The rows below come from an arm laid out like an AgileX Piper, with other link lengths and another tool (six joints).
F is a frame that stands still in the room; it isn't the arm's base.
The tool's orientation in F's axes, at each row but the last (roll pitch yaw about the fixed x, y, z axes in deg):
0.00 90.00 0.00
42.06 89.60 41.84
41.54 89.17 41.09
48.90 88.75 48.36
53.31 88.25 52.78
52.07 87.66 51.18
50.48 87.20 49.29
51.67 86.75 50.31
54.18 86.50 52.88
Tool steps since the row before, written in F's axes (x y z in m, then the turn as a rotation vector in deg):
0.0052 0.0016 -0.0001 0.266 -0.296 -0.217
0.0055 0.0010 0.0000 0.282 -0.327 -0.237
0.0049 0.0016 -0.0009 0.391 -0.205 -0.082
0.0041 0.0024 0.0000 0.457 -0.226 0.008
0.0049 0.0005 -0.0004 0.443 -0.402 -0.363
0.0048 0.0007 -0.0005 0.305 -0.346 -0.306
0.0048 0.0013 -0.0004 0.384 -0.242 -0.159
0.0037 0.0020 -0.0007 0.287 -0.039 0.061
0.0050 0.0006 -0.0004 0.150 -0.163 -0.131
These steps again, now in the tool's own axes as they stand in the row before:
0.0001 0.0016 0.0052 0.217 -0.296 0.266
0.0000 0.0010 0.0055 0.237 -0.327 0.282
0.0010 0.0016 0.0049 0.084 -0.203 0.392
0.0001 0.0024 0.0041 -0.005 -0.222 0.459
0.0005 0.0005 0.0049 0.361 -0.407 0.440
0.0006 0.0008 0.0048 0.303 -0.351 0.303
0.0006 0.0014 0.0048 0.162 -0.240 0.384
0.0009 0.0021 0.0036 -0.052 -0.030 0.290
0.0006 0.0007 0.0050 0.128 -0.166 0.149

